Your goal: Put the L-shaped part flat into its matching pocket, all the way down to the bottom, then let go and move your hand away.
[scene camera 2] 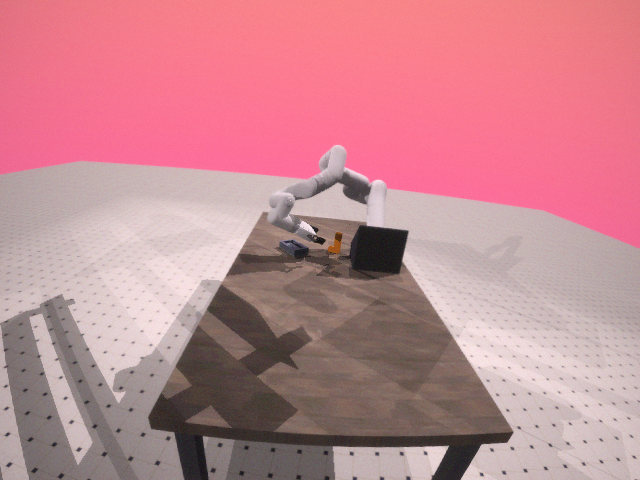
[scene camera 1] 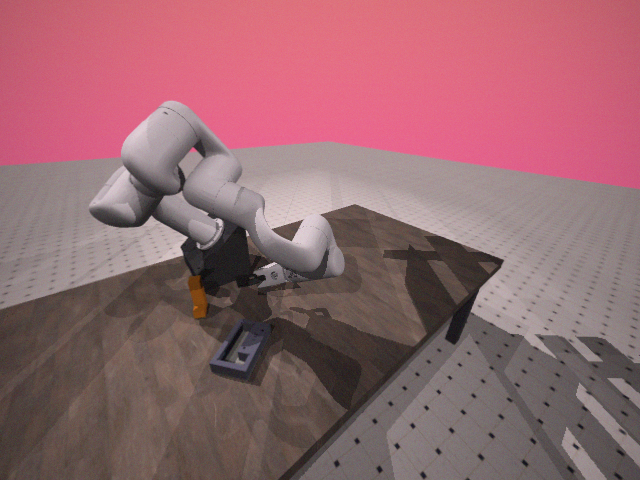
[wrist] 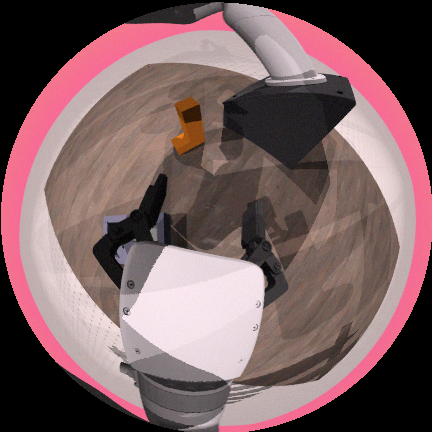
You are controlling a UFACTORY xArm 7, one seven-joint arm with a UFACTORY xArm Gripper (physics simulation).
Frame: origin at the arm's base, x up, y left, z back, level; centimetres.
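Seen in the pictures: gripper, fingertip midpoint: [scene camera 2: 320, 236] [scene camera 1: 248, 276] [wrist: 208, 195]; arm's base, link origin: [scene camera 2: 375, 236] [scene camera 1: 211, 234] [wrist: 296, 79].
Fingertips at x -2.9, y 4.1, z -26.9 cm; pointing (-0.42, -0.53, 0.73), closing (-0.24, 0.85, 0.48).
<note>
Pixels of each thing's middle, then the offset from my fingertips to it. Level surfaces: height alone.
- orange L-shaped part, body centre: [wrist: 183, 127] [scene camera 1: 197, 296] [scene camera 2: 335, 242] dx -6.8, dy -13.8, dz +7.4 cm
- blue-grey tray, body centre: [wrist: 133, 239] [scene camera 1: 243, 346] [scene camera 2: 293, 247] dx -10.4, dy -7.3, dz -13.7 cm
- wooden table, surface height: dx -12.3 cm
The orange L-shaped part [scene camera 1: 197, 295] [scene camera 2: 338, 241] [wrist: 196, 133] stands upright on the table, its short leg at the bottom. The blue-grey tray [scene camera 1: 230, 368] [scene camera 2: 293, 251] [wrist: 114, 220] with the pocket lies flat on the table, apart from the part; its pocket holds no part. My gripper [scene camera 1: 247, 280] [scene camera 2: 317, 235] [wrist: 208, 195] is open, with nothing between its fingers. It is tilted, above the table and apart from the L-shaped part, which shows beyond the fingertips in the wrist view. The left finger hides some of the tray in the wrist view.
The black base block [scene camera 1: 227, 258] [scene camera 2: 379, 250] [wrist: 295, 125] of the arm stands close to the L-shaped part. The wooden table [scene camera 1: 103, 392] [scene camera 2: 361, 361] [wrist: 90, 170] has its edge to the right of the tray in scene camera 1.
</note>
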